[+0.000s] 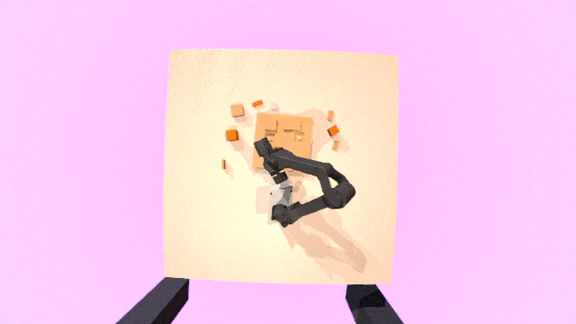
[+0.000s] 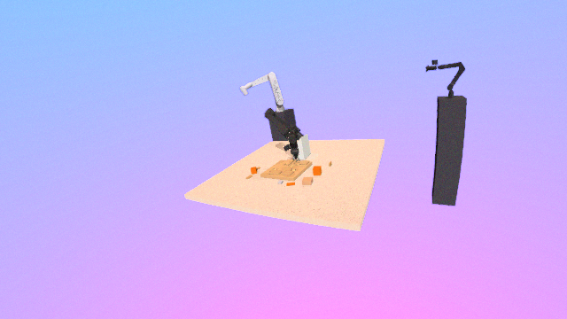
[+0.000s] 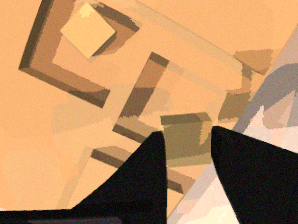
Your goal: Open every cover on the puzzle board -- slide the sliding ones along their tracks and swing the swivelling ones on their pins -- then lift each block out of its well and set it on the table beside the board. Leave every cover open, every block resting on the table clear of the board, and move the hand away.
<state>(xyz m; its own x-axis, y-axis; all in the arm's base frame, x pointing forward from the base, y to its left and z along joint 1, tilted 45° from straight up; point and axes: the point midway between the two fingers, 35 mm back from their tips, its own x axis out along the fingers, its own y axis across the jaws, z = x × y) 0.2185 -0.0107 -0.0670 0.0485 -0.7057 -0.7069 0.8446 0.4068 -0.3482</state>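
My gripper tip is now 11 cm short of the tan puzzle board, 1 cm to the left of it and 4 cm above it. Also, from my gripper tip: orange bar: 31 cm ahead, 13 cm to the left, 5 cm below; orange cube: 13 cm ahead, 24 cm to the left, 3 cm below.
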